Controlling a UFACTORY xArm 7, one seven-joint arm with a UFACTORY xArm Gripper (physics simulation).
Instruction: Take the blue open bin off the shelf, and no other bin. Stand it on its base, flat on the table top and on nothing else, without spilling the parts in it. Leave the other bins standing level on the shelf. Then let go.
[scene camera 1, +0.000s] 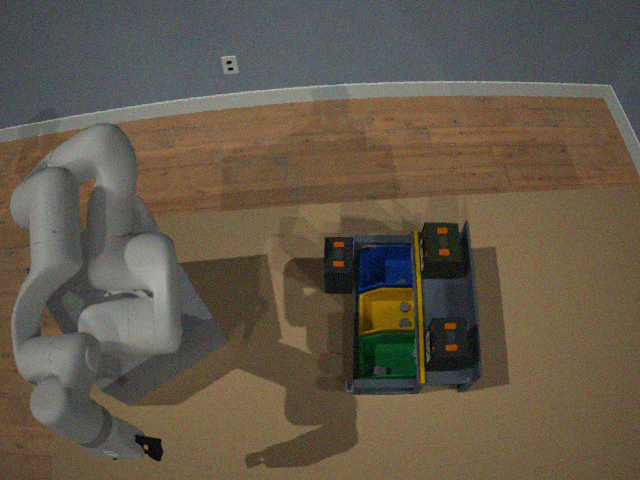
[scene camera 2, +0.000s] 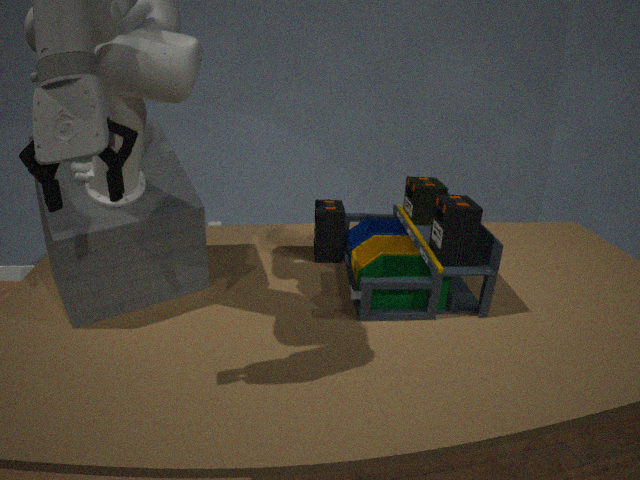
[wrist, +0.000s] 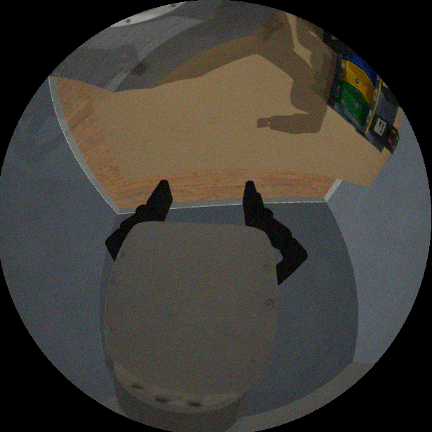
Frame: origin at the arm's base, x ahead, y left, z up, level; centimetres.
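Seen in the pictures: gripper, fingertip midpoint: (scene camera 1: 138, 453) (scene camera 2: 85, 205).
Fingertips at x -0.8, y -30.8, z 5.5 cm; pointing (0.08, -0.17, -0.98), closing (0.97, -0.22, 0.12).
Note:
Offsets run from my fingertips to a thing's top centre. "spot": to the spot under its first point. Level surfaces: height alone.
The blue open bin @[dy +32.6, dx +62.1, dz -20.9 cm] (scene camera 1: 379, 265) (scene camera 2: 373, 227) (wrist: 357, 62) stands in the shelf @[spot: dy +4.8, dx +50.6, dz -20.6 cm] (scene camera 1: 385, 386) (scene camera 2: 398, 282) at the end of a row, beside the yellow bin @[dy +21.9, dx +58.9, dz -20.9 cm] (scene camera 1: 377, 308) (scene camera 2: 385, 244) (wrist: 355, 78). The green bin @[dy +11.2, dx +55.6, dz -20.9 cm] (scene camera 1: 387, 351) (scene camera 2: 395, 265) (wrist: 351, 101) is at the row's other end. A small grey part shows in the blue bin in scene camera 1. My gripper (scene camera 2: 84, 197) (wrist: 205, 189) is open and empty, high up near the robot's pedestal, far from the shelf. The lower part of the blue bin is hidden in scene camera 2.
A black box @[dy +36.8, dx +49.3, dz -15.9 cm] (scene camera 1: 338, 273) (scene camera 2: 329, 232) stands on the table @[dz -29.0 cm] (scene camera 1: 558, 310) (scene camera 2: 465, 372) in front of the shelf, close by the blue bin. Two dark boxes @[dy +29.8, dx +71.6, dz -9.2 cm] (scene camera 1: 442, 253) @[spot: dy +6.1, dx +63.1, dz -6.7 cm] (scene camera 1: 448, 346) stand on the shelf's upper board, behind a yellow rail @[dy +20.4, dx +63.7, dz -17.8 cm] (scene camera 1: 419, 310) (scene camera 2: 417, 238). The grey pedestal (scene camera 2: 129, 263) is at the left.

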